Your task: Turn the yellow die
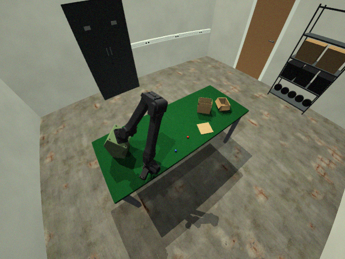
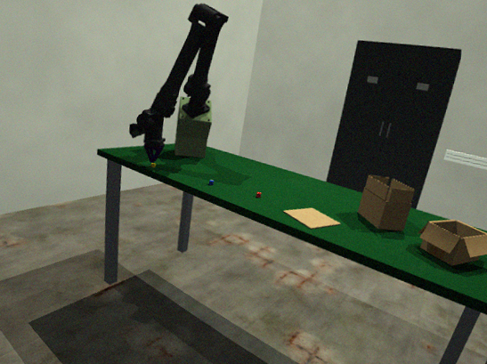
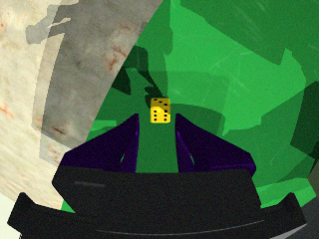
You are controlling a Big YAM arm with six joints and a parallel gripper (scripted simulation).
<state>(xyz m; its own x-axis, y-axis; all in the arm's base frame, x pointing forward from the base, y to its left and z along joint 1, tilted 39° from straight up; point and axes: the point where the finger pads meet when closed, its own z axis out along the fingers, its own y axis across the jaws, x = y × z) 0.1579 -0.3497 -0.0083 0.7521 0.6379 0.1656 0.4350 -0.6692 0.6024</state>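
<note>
Right now my hand is 20 mm above the yellow die. From my hand the other things lie so: tan mat 710 mm ahead, 60 mm to the left, 30 mm below; red die 490 mm ahead, 80 mm to the left, 20 mm below; blue die 290 mm ahead, 40 mm to the left, 20 mm below.
</note>
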